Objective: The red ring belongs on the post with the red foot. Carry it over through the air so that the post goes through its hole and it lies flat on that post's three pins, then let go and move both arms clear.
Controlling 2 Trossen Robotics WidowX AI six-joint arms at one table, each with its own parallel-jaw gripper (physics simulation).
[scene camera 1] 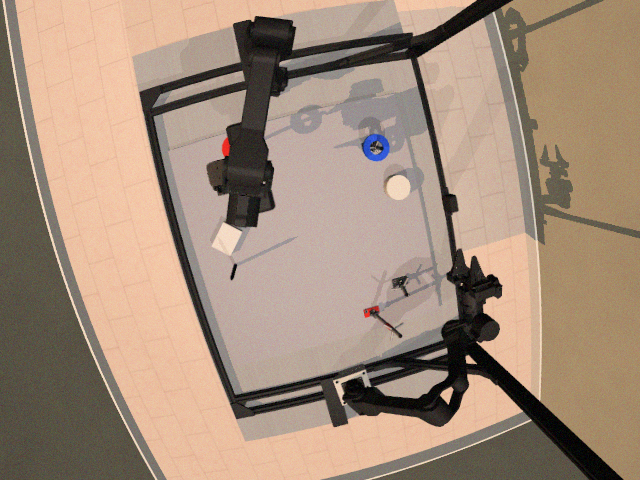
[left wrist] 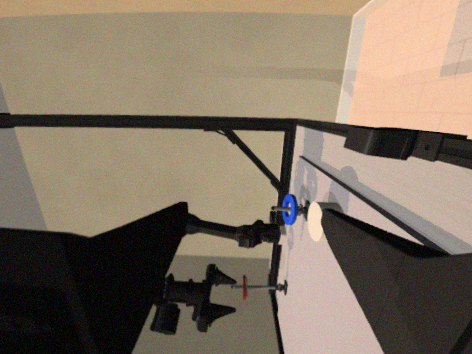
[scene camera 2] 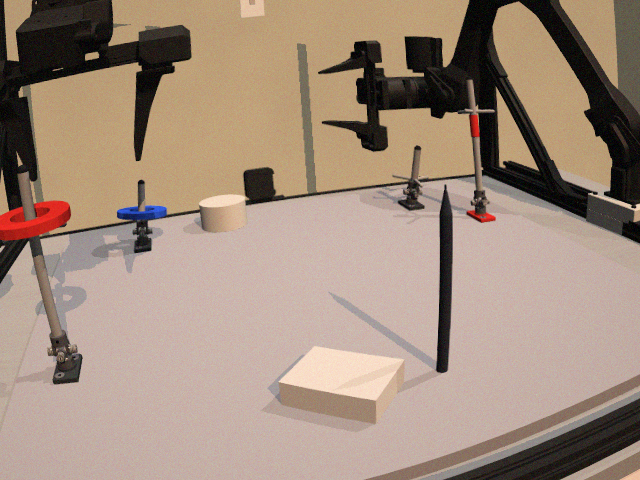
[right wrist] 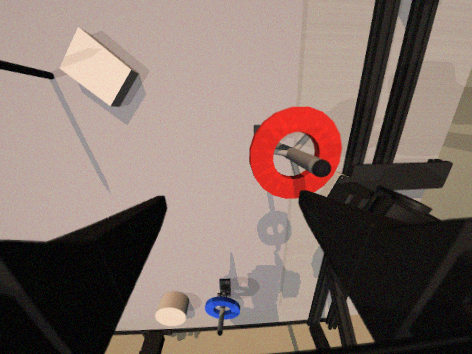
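Pixels of known places: left gripper, fingertip midpoint: (scene camera 1: 466, 252) (left wrist: 254, 212) (scene camera 2: 320, 97); right gripper, fingertip midpoint: (left wrist: 236, 295) (scene camera 2: 84, 170) (right wrist: 233, 199); left arm's base, link origin: (scene camera 1: 353, 388) (scene camera 2: 629, 197); right arm's base, link origin: (left wrist: 278, 232) (right wrist: 345, 195).
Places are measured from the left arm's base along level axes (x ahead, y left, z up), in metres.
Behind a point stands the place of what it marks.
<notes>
The red ring (scene camera 1: 225, 147) {x 0.751, y 0.104, z 0.110 m} (scene camera 2: 59, 210) {x 0.713, y 0.084, z 0.110 m} (left wrist: 245, 287) {x 0.715, y 0.054, z 0.104 m} (right wrist: 262, 150) {x 0.715, y 0.086, z 0.110 m} sits high around a tall post with a black foot (scene camera 2: 67, 368) {x 0.739, y 0.082, z -0.023 m}. In scene camera 1 the right arm covers most of it. My right gripper (scene camera 2: 86, 169) {x 0.690, y 0.060, z 0.133 m} (left wrist: 236, 295) {x 0.690, y 0.060, z 0.133 m} (right wrist: 233, 199) {x 0.690, y 0.060, z 0.133 m} is open and empty, above the ring; in the right wrist view the ring lies ahead of its right-hand finger. The post with the red foot (scene camera 1: 371, 311) {x 0.214, y -0.115, z -0.019 m} (scene camera 2: 481, 215) {x 0.213, y -0.109, z -0.025 m} carries no ring; its pins show high on its shaft. My left gripper (scene camera 1: 466, 254) {x 0.334, y -0.373, z 0.123 m} (scene camera 2: 321, 97) {x 0.334, y -0.373, z 0.123 m} is open and empty, raised at the table's edge.
A blue ring (scene camera 1: 367, 147) {x 0.647, y -0.222, z 0.023 m} (scene camera 2: 124, 213) {x 0.664, y -0.221, z 0.025 m} (left wrist: 294, 210) {x 0.607, y -0.257, z 0.014 m} (right wrist: 212, 306) {x 0.622, y -0.231, z 0.019 m} rests on a short post near a cream cylinder (scene camera 1: 398, 187) {x 0.523, y -0.274, z 0.005 m} (scene camera 2: 223, 214) {x 0.528, y -0.243, z -0.006 m}. A bare short post (scene camera 1: 399, 282) {x 0.273, y -0.210, z -0.005 m} (scene camera 2: 412, 205) {x 0.271, y -0.202, z -0.025 m} stands beside the red-footed one. A cream block (scene camera 1: 226, 238) {x 0.536, y 0.186, z -0.010 m} (scene camera 2: 336, 382) {x 0.544, y 0.198, z -0.010 m} and upright black spike (scene camera 2: 445, 289) {x 0.460, y 0.195, z 0.038 m} stand opposite.
</notes>
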